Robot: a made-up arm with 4 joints.
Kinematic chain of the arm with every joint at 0, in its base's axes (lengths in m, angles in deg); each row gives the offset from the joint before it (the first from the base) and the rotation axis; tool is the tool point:
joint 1: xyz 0 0 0.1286 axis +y
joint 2: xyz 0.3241 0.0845 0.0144 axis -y
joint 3: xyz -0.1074 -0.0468 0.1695 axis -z
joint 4: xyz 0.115 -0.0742 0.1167 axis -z
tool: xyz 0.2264 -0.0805 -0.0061
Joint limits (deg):
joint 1: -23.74..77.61
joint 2: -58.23..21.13
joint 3: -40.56..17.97
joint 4: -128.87..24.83
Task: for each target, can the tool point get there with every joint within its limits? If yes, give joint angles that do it. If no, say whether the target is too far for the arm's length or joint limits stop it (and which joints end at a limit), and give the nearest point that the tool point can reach.
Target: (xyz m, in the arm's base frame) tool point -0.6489 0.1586 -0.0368
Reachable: no: joint limits stop it (at a limit: joint 1, joint 2, joint 3, joint 4) | nearest point -0.0340 0.1768 0.3441 | short by 0.724 m
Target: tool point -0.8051 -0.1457 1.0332
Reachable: no: too far | nearest point 0.0176 0.1768 0.4620 | short by 1.052 m
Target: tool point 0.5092 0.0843 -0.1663
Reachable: yes | joints 65.85 14.65 -7.17 -38.55
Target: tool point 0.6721 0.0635 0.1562
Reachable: yes | joints 11.58 -26.85 -0.28 -43.75
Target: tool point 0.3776 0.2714 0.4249
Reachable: yes | joints -0.58 -20.67 -35.03 -92.64
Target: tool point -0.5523 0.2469 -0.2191
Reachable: no: joint limits stop it (at a limit: joint 1, joint 2, joint 3) | nearest point 0.0997 0.1496 -0.5597 | short by 0.742 m
